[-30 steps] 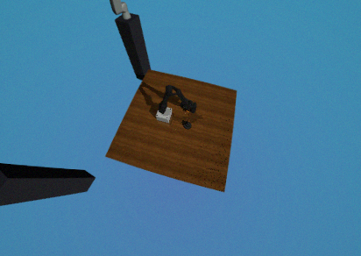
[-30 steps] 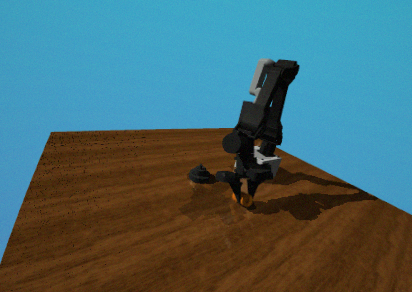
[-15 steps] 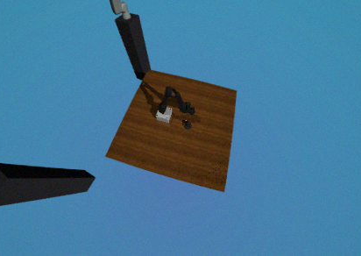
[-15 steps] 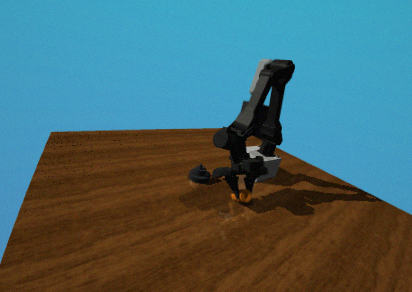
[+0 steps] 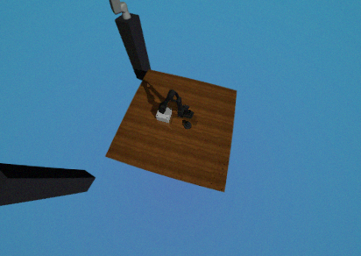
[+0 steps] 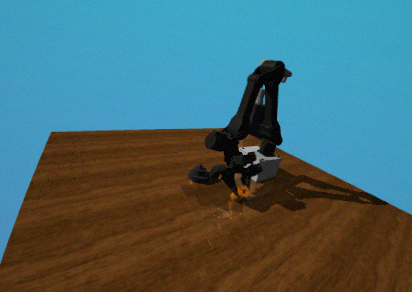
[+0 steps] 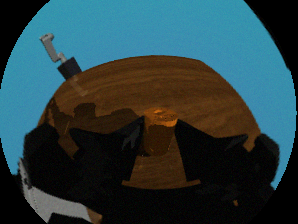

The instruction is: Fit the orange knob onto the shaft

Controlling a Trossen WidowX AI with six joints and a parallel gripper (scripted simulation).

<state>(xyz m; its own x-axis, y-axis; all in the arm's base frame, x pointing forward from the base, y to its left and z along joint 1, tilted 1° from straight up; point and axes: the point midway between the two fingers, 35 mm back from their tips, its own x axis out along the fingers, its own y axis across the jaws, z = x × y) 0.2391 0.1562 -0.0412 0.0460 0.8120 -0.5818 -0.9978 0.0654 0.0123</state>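
Now: the orange knob 2 cm to the right of my gripper tip and 1 cm below it. From my gripper tip the other things lie so: round dark pedestal (8 cm ahead, 18 cm to the right, 1 cm below).
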